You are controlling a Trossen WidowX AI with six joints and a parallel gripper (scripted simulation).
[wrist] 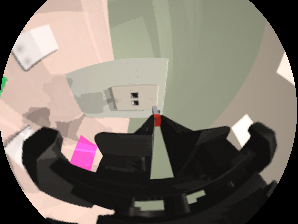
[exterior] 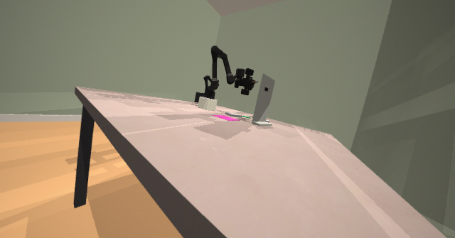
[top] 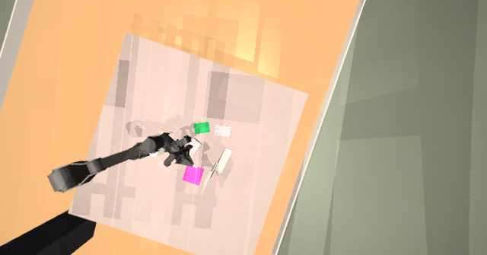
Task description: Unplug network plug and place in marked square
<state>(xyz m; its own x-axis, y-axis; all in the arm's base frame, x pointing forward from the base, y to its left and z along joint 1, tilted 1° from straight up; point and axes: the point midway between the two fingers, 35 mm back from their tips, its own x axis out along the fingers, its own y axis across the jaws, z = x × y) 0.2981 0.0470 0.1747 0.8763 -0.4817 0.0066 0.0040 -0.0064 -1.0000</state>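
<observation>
My gripper tip is 10 cm short of the grey upright panel, 4 cm to the left of it and 13 cm above it. Round my gripper tip: plug 1 cm ahead.
</observation>
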